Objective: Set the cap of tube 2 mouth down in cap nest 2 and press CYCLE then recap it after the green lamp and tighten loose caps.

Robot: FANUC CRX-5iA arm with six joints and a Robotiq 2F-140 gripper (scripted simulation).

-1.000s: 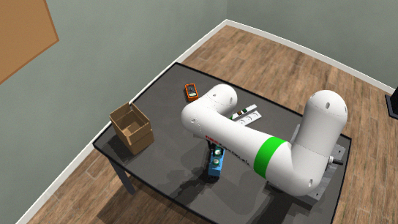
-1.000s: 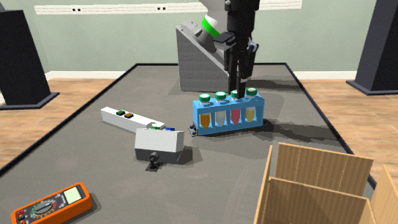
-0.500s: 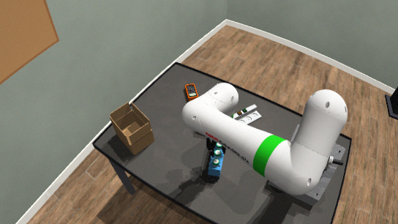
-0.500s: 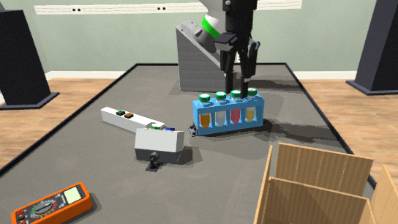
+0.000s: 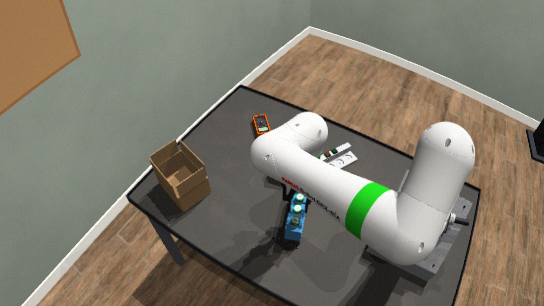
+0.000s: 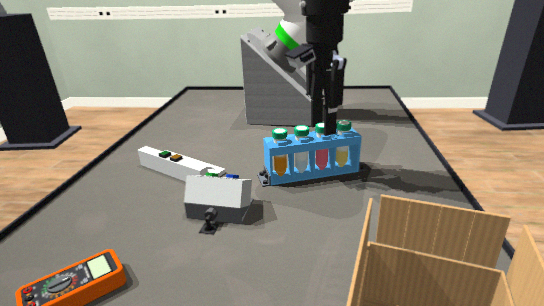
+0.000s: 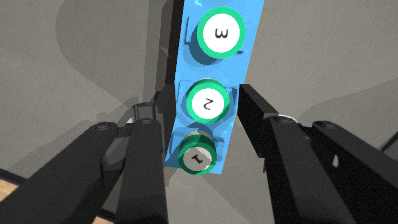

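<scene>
Right now the cap 2 is 3 cm below my hand. Round my hand: cap 1: 5 cm to the left, 3 cm below, 1 cm behind; cap 4: 10 cm to the right, 3 cm below, 2 cm ahead; cap 3: 5 cm to the right, 3 cm below, 1 cm ahead.
</scene>
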